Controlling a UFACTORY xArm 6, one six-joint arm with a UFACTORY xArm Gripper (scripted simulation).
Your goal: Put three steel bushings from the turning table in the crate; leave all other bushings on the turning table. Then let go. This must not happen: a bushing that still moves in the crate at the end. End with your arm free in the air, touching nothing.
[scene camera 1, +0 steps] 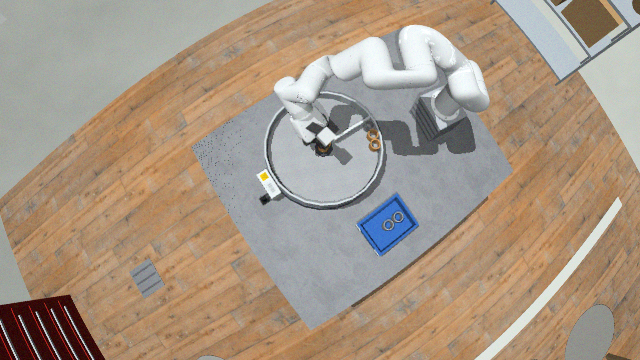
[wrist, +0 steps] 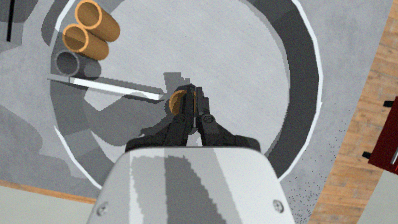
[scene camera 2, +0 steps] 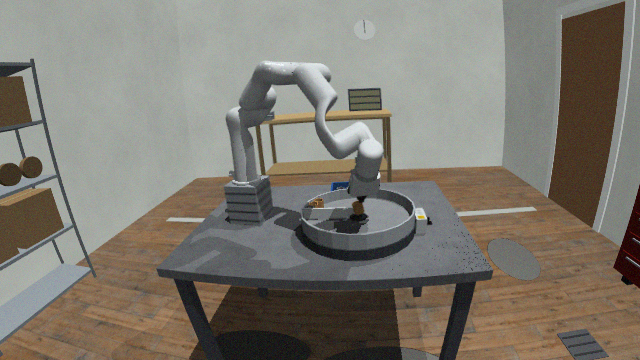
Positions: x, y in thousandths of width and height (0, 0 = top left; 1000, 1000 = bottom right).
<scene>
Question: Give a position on a round turning table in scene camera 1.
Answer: At 540, 471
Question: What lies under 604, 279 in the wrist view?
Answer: A round turning table.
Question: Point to a brass bushing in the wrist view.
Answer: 187, 163
</scene>
